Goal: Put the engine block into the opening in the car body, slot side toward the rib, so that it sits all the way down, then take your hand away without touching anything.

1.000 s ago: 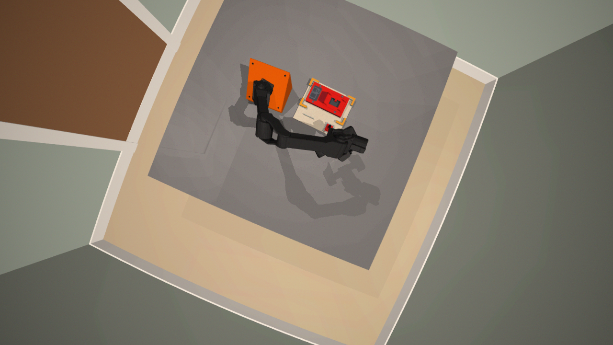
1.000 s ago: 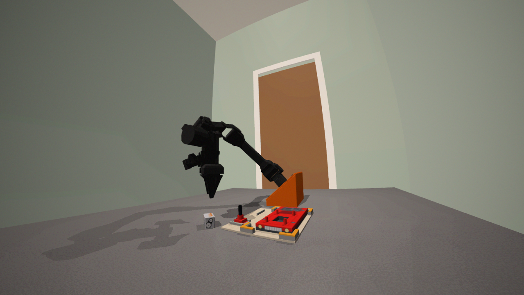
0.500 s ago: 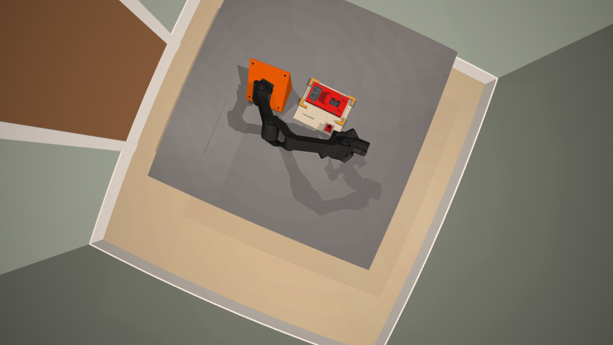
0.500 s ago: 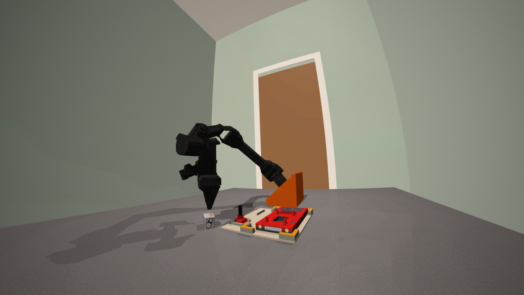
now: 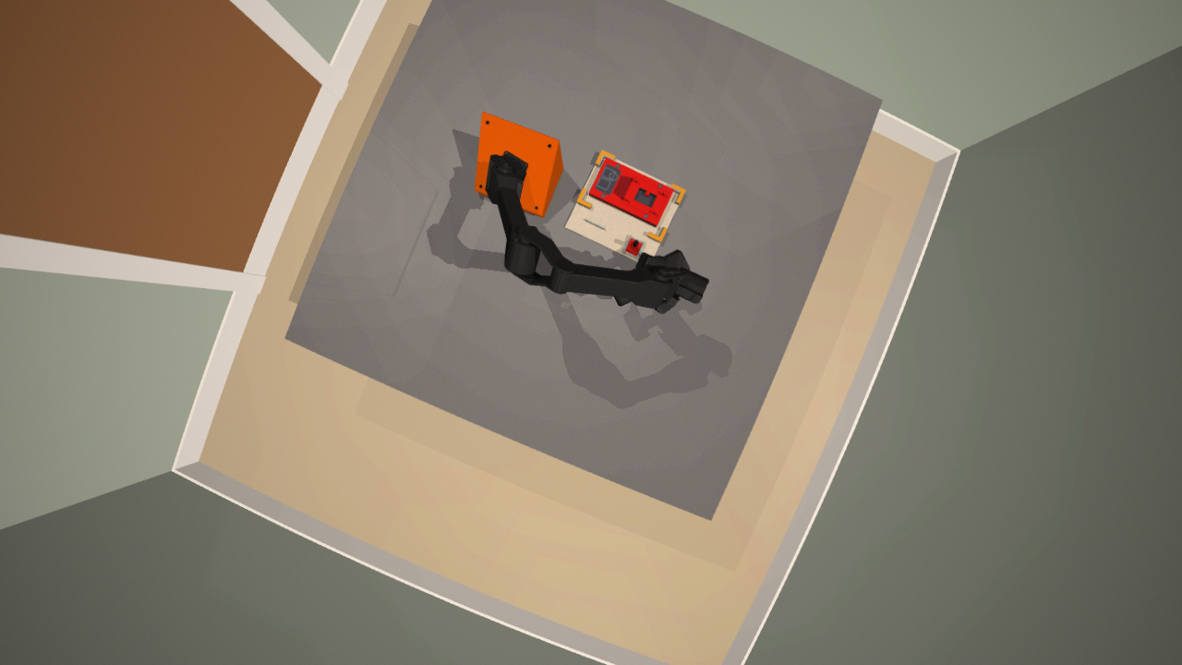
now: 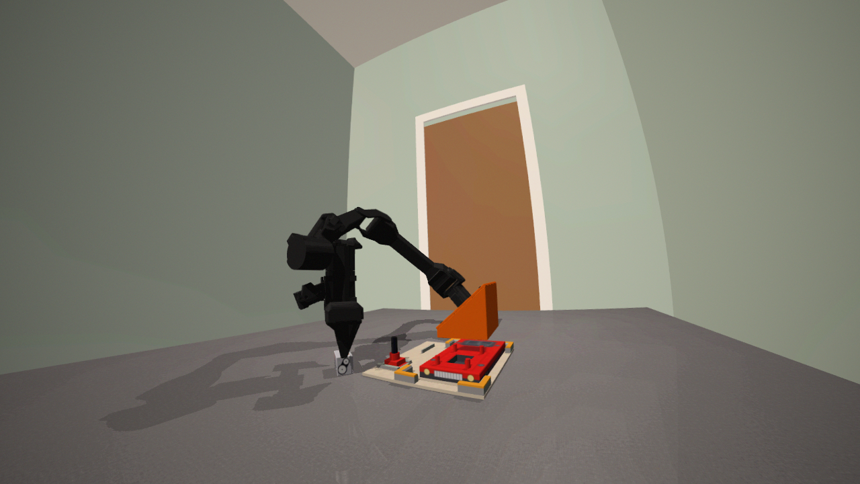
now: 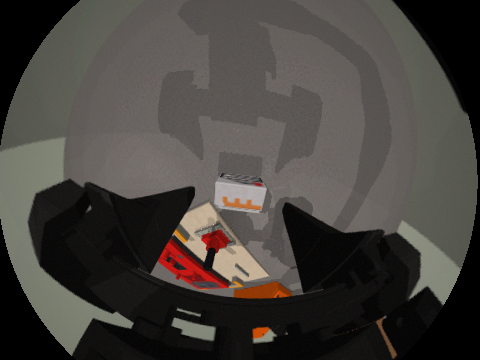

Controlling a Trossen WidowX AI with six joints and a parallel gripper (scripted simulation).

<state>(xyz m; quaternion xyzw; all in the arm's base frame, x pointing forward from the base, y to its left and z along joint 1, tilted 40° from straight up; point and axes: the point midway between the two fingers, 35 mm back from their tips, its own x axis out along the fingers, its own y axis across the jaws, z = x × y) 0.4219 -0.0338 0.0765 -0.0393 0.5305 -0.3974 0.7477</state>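
Now: gripper tip 3 cm above the engine block.
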